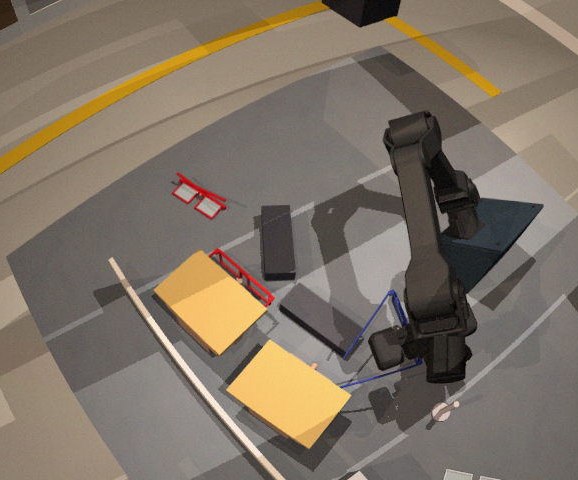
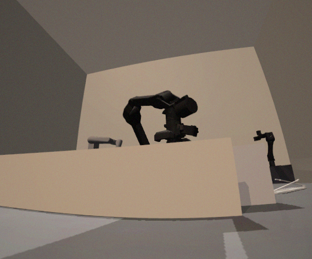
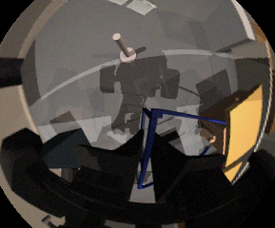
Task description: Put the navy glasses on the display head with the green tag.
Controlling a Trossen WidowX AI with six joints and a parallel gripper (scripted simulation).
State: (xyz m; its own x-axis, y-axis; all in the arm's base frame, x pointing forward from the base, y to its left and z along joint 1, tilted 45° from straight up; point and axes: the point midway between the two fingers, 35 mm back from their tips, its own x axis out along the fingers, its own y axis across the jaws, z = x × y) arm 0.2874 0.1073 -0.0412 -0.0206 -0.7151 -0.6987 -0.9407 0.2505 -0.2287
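My gripper tip is now 10 mm past the peg, 140 mm to the right of it and 90 mm above it. Round my gripper tip: cream board 330 mm ahead, 180 mm to the right, 60 mm below.
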